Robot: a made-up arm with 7 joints. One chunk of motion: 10 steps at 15 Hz.
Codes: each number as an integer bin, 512 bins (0 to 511) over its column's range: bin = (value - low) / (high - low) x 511, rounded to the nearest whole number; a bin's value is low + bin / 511 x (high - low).
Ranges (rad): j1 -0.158..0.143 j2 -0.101..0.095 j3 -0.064..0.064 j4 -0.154..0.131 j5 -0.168..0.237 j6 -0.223..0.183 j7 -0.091..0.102
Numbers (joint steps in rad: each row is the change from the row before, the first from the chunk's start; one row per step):
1: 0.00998 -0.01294 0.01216 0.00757 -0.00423 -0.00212 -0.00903
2: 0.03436 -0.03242 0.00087 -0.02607 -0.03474 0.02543 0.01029
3: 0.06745 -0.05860 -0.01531 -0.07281 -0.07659 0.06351 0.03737
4: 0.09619 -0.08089 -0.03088 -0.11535 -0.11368 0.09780 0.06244
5: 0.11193 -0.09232 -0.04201 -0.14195 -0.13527 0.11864 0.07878
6: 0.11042 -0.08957 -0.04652 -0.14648 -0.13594 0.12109 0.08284
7: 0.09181 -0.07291 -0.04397 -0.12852 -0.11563 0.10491 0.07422
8: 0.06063 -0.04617 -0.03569 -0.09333 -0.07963 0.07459 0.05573
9: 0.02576 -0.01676 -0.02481 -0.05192 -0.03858 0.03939 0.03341
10: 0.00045 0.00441 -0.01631 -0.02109 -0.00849 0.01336 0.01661
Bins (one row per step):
1: 285 230 304 290 207 278 217
2: 327 179 259 229 168 313 268
3: 383 111 194 146 115 361 340
4: 432 52 132 69 69 404 406
5: 458 23 88 22 41 430 450
6: 456 30 70 13 40 433 460
7: 424 73 80 46 66 413 437
8: 371 143 113 109 111 375 388
9: 312 220 156 183 163 330 329
10: 269 275 190 238 201 297 285

